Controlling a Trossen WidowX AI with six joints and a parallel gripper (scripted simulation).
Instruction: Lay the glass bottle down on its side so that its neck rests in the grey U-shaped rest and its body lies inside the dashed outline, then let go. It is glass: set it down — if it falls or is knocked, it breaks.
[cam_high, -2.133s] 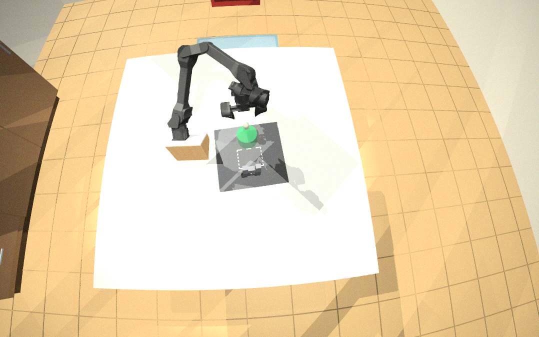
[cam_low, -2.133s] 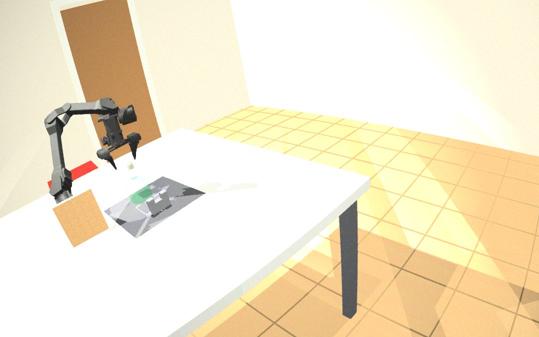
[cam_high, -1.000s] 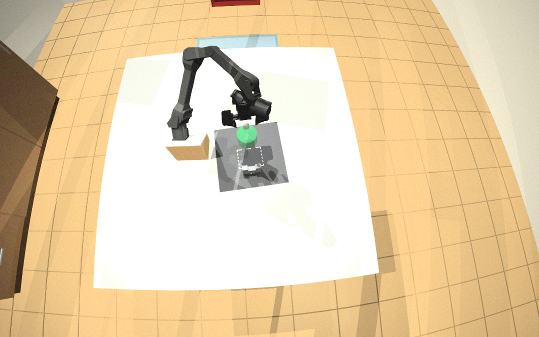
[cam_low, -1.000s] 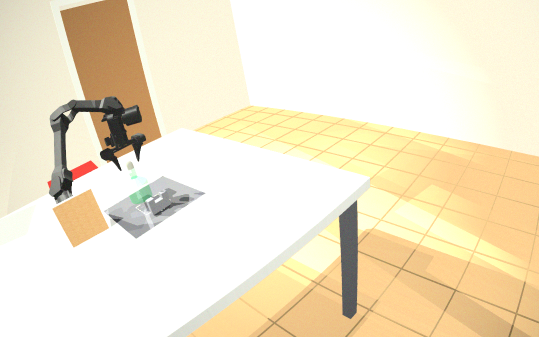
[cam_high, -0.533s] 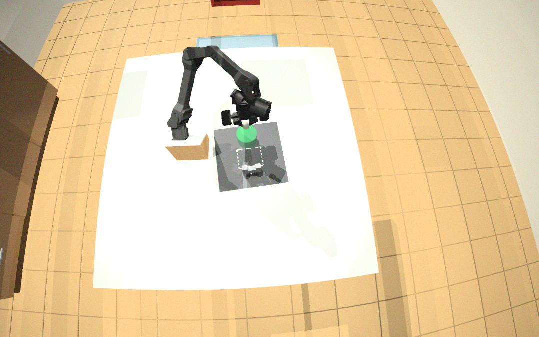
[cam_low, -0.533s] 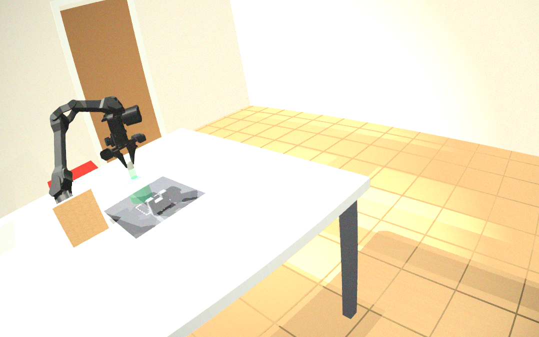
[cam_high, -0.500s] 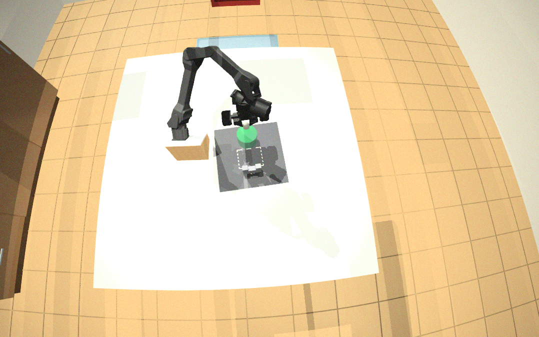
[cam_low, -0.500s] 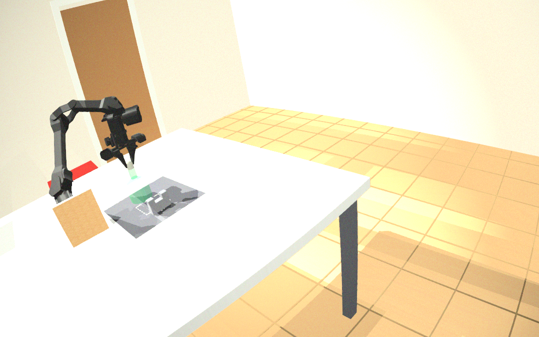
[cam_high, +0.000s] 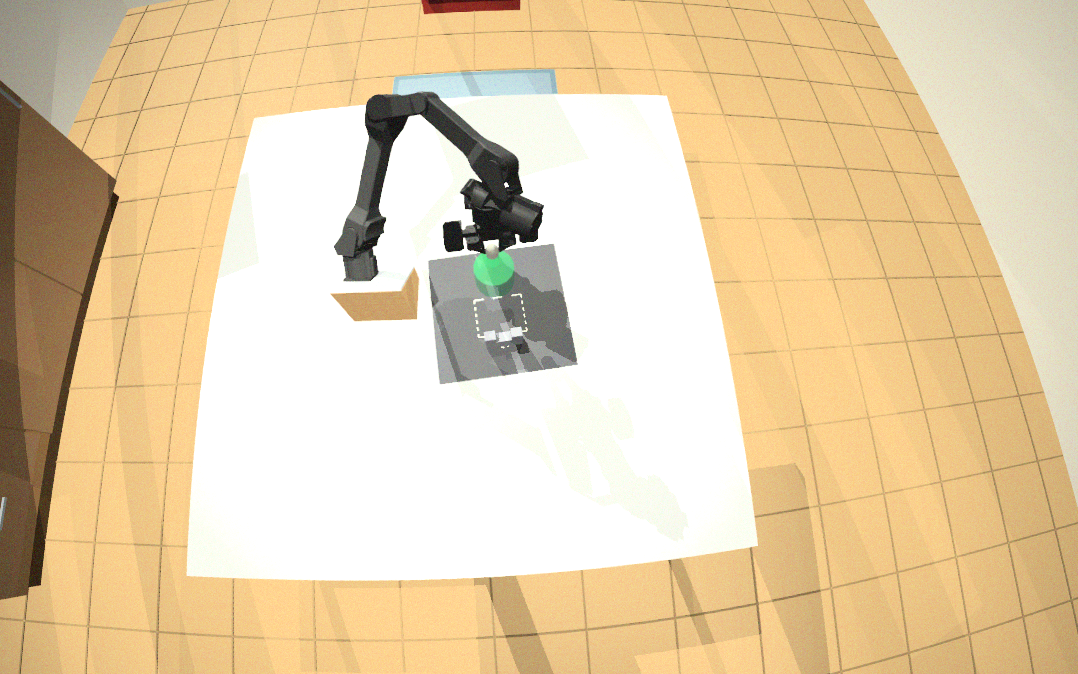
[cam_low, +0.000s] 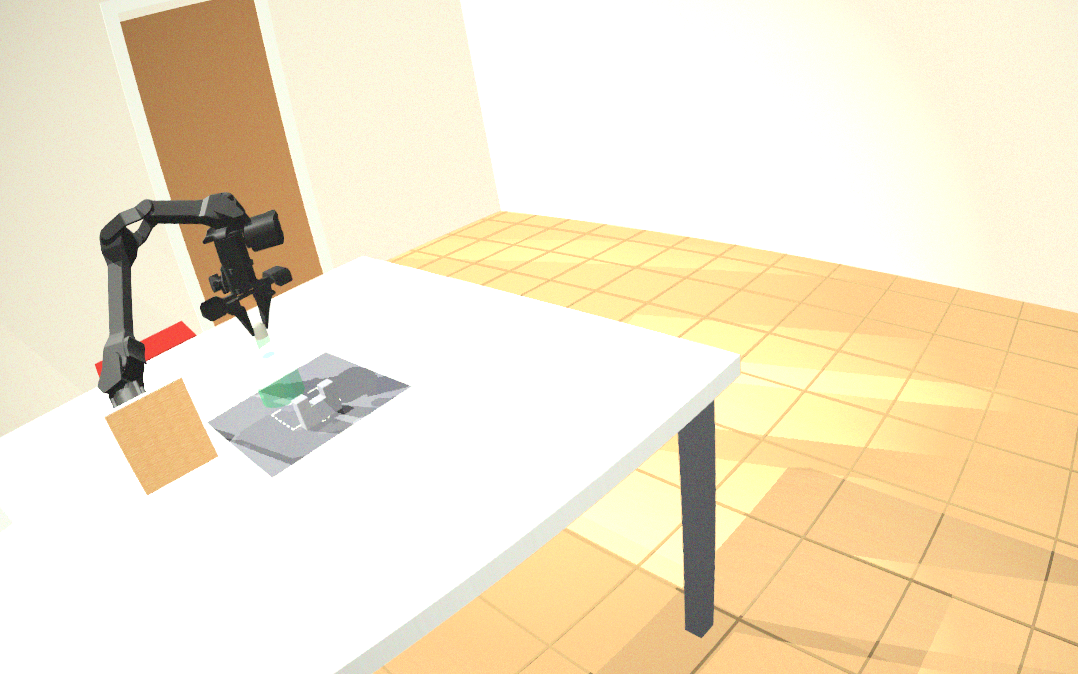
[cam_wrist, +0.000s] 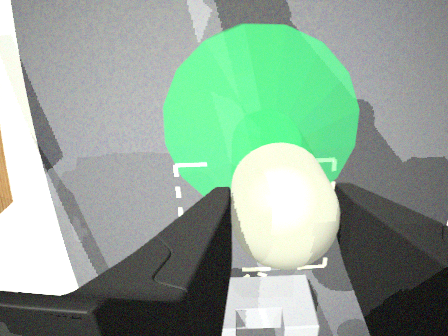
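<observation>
Now: the dark grey mat 10 mm ahead of my gripper tip, 80 mm to the right of it and 140 mm below it. Round my gripper tip: green glass bottle 50 mm below.
</observation>
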